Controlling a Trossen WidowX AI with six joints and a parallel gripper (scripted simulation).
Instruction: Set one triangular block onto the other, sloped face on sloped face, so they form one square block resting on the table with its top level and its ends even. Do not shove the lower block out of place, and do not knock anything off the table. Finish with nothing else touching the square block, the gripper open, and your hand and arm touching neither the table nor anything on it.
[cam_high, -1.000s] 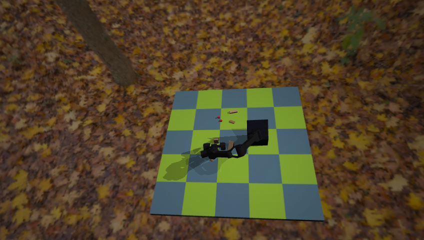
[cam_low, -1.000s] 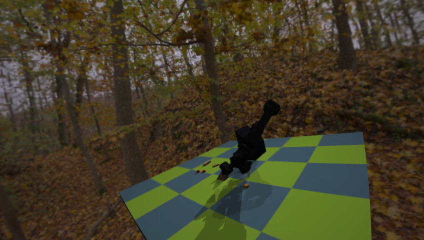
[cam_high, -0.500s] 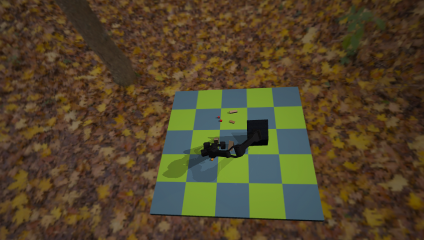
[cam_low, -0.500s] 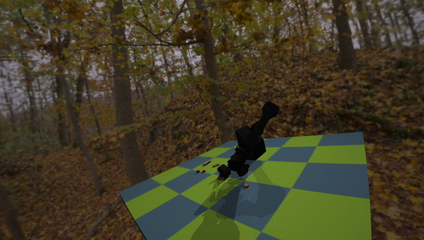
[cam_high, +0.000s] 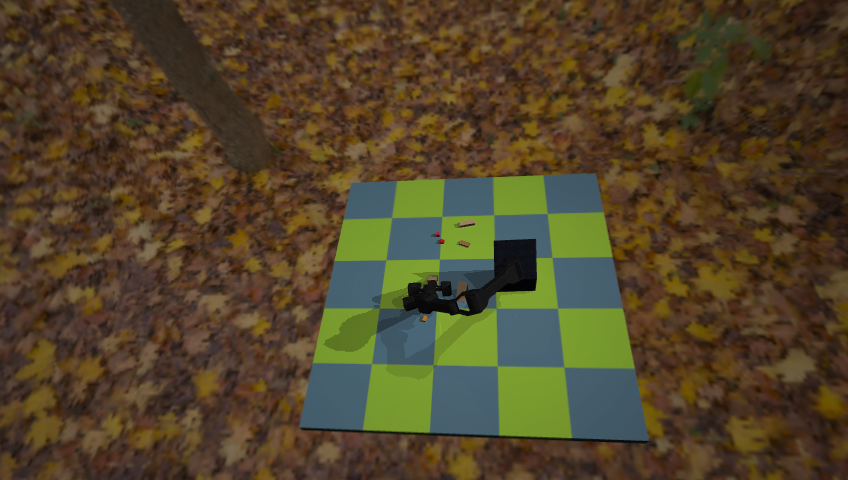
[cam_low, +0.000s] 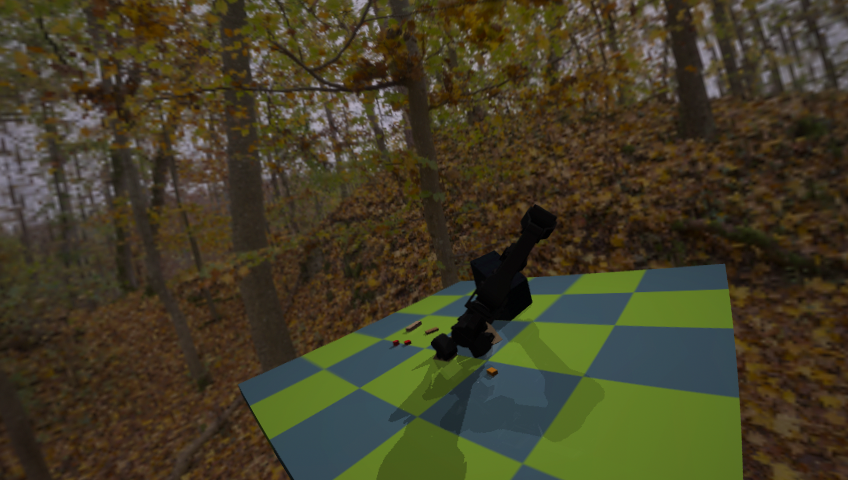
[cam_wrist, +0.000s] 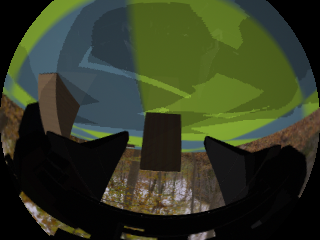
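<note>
Right now the triangular block is 10 mm to the right of my gripper tip and 10 mm below it. From my gripper tip the other things lie so: small orange cube 170 mm to the left, 20 mm below, 10 mm ahead.
</note>
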